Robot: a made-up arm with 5 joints. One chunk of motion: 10 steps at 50 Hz.
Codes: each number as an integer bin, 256 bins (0 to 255) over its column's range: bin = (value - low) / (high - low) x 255, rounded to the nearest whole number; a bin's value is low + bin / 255 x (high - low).
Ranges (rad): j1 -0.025..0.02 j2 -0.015..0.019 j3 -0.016..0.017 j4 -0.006..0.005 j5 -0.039..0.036
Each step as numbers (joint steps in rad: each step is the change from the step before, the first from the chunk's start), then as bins.
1 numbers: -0.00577 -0.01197 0.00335 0.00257 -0.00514
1 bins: 109 23 150 199 115
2 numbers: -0.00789 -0.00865 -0.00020 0.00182 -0.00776
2 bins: 97 48 122 181 106
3 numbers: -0.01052 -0.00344 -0.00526 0.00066 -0.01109
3 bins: 82 87 83 154 95
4 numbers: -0.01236 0.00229 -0.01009 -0.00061 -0.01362
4 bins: 72 130 46 125 86
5 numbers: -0.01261 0.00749 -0.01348 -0.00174 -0.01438
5 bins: 70 169 19 99 84
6 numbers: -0.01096 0.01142 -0.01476 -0.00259 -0.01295
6 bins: 80 198 10 79 89
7 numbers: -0.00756 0.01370 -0.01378 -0.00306 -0.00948
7 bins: 99 215 17 68 100
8 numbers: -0.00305 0.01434 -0.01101 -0.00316 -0.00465
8 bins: 124 220 39 66 117
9 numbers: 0.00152 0.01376 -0.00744 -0.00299 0.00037
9 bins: 150 216 66 70 134
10 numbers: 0.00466 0.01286 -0.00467 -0.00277 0.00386
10 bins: 168 209 88 75 146
